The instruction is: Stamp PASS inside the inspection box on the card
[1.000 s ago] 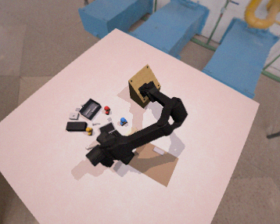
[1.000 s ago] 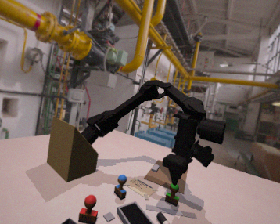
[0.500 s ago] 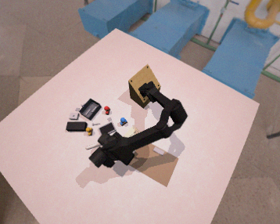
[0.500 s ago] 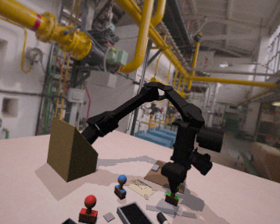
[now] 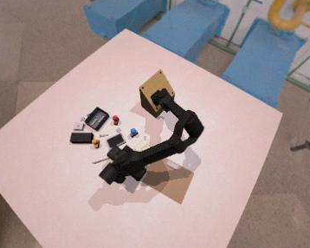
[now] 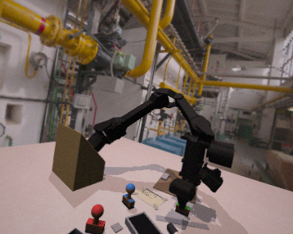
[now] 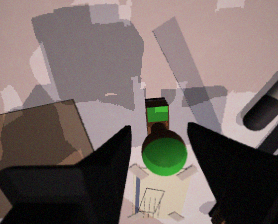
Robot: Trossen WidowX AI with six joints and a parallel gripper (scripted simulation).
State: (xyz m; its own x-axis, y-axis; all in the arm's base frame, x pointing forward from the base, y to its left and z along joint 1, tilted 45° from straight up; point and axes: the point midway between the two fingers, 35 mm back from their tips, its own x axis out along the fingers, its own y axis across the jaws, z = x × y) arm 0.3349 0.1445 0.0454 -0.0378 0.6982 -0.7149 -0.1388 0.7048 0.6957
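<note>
The green-knobbed stamp lies 10 mm below my gripper tip. Also, from my gripper tip: grey ruler: 20 mm ahead, 40 mm to the right, 20 mm below; then cream card: 120 mm behind, 20 mm to the right, 30 mm below; then marker: 40 mm ahead, 110 mm to the right, 20 mm below.
</note>
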